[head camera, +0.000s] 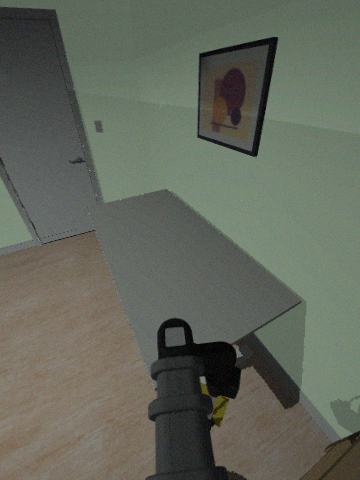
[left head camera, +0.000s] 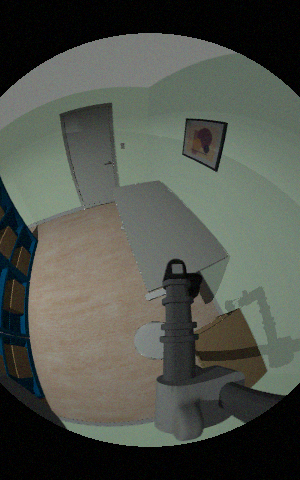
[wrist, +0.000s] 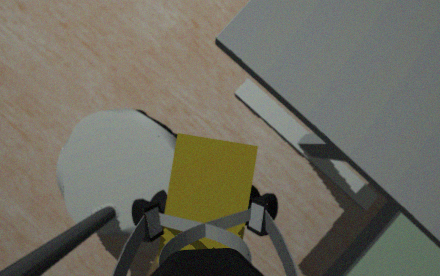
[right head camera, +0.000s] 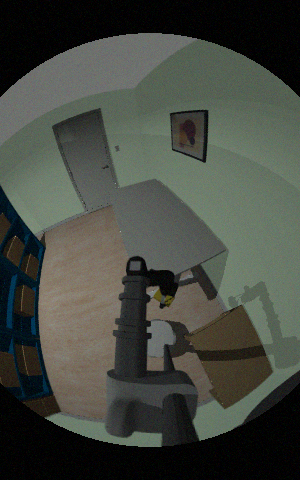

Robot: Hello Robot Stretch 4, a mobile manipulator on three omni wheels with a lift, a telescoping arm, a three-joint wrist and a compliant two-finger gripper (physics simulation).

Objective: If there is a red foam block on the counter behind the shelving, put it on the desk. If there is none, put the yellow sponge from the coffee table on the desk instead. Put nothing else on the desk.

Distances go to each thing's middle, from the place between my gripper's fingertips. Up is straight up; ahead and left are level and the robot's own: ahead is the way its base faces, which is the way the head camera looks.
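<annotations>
My gripper 10 mm to the right of the yellow sponge (wrist: 210, 178), 10 mm short of it, 20 mm below it. Framed picture (head camera: 234, 82): 670 mm above my hand, 1110 mm ahead, 280 mm to the right.
</annotations>
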